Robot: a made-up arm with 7 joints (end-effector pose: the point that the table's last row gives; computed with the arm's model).
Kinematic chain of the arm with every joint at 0, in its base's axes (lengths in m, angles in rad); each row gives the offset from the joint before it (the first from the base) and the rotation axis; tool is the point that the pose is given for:
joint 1: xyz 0 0 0.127 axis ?
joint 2: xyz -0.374 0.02 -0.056 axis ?
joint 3: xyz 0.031 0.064 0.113 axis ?
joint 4: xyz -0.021 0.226 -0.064 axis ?
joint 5: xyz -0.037 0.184 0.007 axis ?
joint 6: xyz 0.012 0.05 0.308 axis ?
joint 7: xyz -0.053 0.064 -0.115 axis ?
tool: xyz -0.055 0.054 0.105
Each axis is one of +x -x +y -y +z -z.
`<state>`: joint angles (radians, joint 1 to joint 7).
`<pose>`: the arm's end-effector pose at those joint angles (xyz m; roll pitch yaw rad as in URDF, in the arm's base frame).
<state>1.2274 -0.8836 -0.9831 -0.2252 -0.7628 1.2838 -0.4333</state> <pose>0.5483 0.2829 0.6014 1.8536 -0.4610 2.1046</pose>
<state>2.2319 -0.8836 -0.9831 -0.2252 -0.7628 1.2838 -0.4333</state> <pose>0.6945 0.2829 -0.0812 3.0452 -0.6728 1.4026</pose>
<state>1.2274 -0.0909 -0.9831 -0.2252 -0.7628 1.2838 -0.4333</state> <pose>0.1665 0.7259 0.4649 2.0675 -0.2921 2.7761</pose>
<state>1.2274 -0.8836 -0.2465 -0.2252 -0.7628 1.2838 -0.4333</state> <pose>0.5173 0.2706 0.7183 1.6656 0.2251 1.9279</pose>
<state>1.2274 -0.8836 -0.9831 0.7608 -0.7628 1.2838 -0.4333</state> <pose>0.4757 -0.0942 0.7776 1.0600 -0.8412 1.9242</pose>
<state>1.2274 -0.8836 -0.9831 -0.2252 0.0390 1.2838 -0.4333</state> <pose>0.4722 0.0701 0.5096 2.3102 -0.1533 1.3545</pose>
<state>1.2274 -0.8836 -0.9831 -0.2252 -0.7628 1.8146 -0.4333</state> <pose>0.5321 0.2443 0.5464 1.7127 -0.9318 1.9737</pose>
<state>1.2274 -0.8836 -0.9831 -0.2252 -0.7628 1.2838 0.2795</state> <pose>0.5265 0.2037 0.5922 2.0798 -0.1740 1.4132</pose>
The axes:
joint 1: +y
joint 2: -x
joint 3: -y
joint 4: +z
joint 5: +x
joint 6: +z
joint 7: -y

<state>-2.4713 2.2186 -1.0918 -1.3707 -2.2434 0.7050 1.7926</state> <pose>0.5795 -0.4059 0.2004 -0.0429 0.2840 -1.7083</pose>
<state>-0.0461 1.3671 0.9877 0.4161 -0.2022 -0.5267 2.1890</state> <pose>-0.4302 0.0586 -0.5902 -1.7496 0.2776 -3.0563</pose>
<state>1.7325 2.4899 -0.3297 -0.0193 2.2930 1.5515 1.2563</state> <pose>-0.1533 -0.3657 0.7426 1.3374 -0.0005 0.5289</pose>
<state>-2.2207 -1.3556 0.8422 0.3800 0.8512 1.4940 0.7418</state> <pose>0.1776 0.0397 -0.3049 -0.3471 0.7097 -1.1557</pose>
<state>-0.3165 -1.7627 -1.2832 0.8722 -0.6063 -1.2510 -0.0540</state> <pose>-0.5032 -0.5920 0.4834 1.1190 -0.0764 0.7631</pose>
